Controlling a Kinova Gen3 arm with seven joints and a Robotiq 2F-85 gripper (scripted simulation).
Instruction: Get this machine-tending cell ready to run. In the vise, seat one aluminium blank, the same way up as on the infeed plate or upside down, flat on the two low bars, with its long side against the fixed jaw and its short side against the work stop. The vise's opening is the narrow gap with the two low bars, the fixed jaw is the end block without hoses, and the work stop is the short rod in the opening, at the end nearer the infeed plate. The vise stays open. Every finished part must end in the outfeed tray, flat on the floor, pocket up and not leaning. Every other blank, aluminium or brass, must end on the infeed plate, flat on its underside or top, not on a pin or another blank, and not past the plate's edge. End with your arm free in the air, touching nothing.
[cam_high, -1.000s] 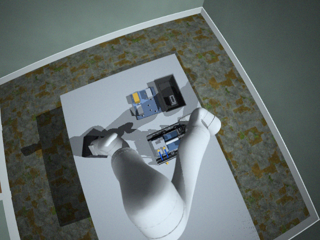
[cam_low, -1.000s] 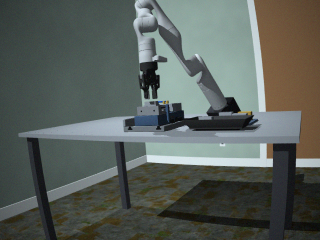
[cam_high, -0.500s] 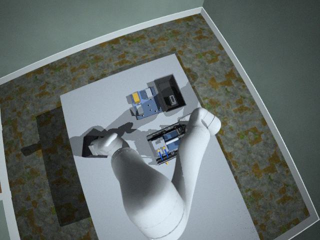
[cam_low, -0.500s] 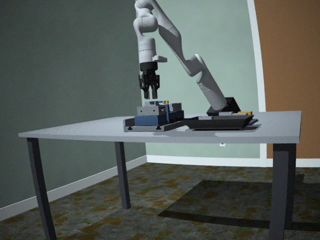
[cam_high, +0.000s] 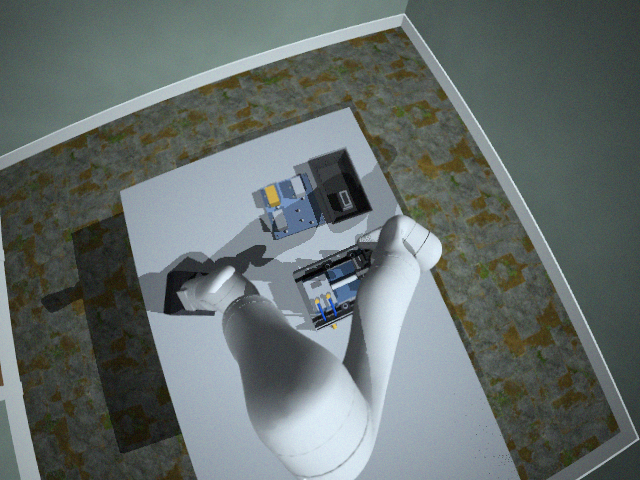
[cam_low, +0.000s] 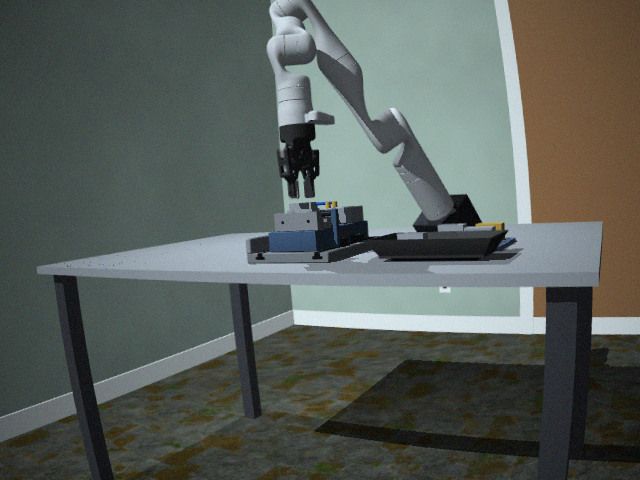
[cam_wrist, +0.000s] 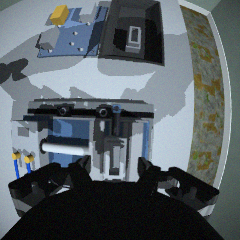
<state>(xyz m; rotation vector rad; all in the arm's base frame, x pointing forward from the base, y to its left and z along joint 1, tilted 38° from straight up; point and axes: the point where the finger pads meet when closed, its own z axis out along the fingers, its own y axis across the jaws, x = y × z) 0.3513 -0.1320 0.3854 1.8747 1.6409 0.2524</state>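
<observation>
My gripper is now 10 cm above the vise, 7 cm past it and 2 cm to the right of it. Also, from my hand: brass blank (39 cm to the left, 11 cm below, 9 cm behind).
</observation>
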